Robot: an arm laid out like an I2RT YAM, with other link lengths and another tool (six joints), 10 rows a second.
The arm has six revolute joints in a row. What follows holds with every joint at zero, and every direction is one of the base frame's. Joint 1 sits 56.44 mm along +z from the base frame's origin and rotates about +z. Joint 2 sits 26.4 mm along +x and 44.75 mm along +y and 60.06 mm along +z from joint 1 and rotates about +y. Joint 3 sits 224.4 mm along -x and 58.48 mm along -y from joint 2 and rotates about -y. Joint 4 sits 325.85 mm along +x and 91.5 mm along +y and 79.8 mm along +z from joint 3 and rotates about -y. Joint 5 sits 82.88 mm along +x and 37.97 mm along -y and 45.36 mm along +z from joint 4 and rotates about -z. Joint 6 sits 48.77 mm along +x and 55.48 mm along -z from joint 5 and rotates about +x. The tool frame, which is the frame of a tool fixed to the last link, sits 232 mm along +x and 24 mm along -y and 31 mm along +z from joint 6; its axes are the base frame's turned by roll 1.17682, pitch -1.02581 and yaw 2.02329 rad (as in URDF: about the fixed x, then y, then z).
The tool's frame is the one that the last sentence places.
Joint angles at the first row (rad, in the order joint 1, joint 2, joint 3, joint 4, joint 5, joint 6):
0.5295 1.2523 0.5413 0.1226 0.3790 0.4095
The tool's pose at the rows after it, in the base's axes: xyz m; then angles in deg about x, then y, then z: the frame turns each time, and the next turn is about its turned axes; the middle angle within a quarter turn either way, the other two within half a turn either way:
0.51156, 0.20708, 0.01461, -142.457, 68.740, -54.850
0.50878, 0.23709, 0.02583, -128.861, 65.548, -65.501
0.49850, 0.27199, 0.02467, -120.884, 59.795, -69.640
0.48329, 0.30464, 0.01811, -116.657, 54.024, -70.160
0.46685, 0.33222, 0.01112, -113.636, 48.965, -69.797
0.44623, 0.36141, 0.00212, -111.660, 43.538, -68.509
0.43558, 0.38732, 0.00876, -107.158, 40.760, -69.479
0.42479, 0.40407, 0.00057, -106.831, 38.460, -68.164
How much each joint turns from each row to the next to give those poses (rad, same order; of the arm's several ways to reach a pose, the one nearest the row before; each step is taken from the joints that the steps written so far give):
0.0011 -0.0360 -0.0147 0.0259 -0.0611 -0.0194
0.0002 -0.0324 -0.0114 0.0217 -0.1037 -0.0003
0.0036 -0.0065 -0.0002 0.0020 -0.1240 0.0242
0.0111 0.0092 0.0012 0.0030 -0.1076 0.0323
0.0114 0.0135 -0.0045 0.0150 -0.0924 0.0303
0.0200 0.0263 0.0035 0.0122 -0.0877 0.0321
0.0243 0.0298 0.0007 0.0718 -0.0499 0.0405
0.0235 0.0446 0.0140 0.0255 -0.0237 0.0260

